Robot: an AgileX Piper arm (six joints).
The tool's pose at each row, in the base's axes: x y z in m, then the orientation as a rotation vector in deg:
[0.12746, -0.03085, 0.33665, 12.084, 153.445, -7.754]
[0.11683, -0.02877, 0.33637, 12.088, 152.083, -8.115]
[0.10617, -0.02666, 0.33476, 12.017, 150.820, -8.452]
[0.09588, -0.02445, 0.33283, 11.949, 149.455, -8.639]
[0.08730, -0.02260, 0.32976, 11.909, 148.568, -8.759]
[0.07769, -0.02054, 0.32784, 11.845, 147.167, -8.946]
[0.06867, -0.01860, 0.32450, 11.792, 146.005, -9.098]
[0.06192, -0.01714, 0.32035, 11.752, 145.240, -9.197]
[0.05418, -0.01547, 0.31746, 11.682, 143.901, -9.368]
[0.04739, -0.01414, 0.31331, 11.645, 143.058, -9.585]
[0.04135, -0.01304, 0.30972, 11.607, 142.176, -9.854]
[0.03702, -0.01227, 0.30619, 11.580, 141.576, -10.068]
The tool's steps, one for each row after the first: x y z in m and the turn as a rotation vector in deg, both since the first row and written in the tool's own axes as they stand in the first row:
[0.00983, 0.00025, -0.00456, 0.217, -1.356, 0.076]
[0.02027, 0.00061, -0.00795, 0.411, -2.621, 0.093]
[0.03054, 0.00115, -0.01090, 0.498, -3.984, 0.147]
[0.03975, 0.00170, -0.01206, 0.555, -4.870, 0.186]
[0.04939, 0.00220, -0.01471, 0.646, -6.269, 0.246]
[0.05913, 0.00278, -0.01583, 0.721, -7.428, 0.296]
[0.06714, 0.00332, -0.01518, 0.769, -8.192, 0.326]
[0.07550, 0.00382, -0.01612, 0.854, -9.530, 0.378]
[0.08353, 0.00422, -0.01548, 0.991, -10.371, 0.397]
[0.09062, 0.00450, -0.01499, 1.167, -11.251, 0.410]
[0.09613, 0.00473, -0.01378, 1.310, -11.850, 0.412]

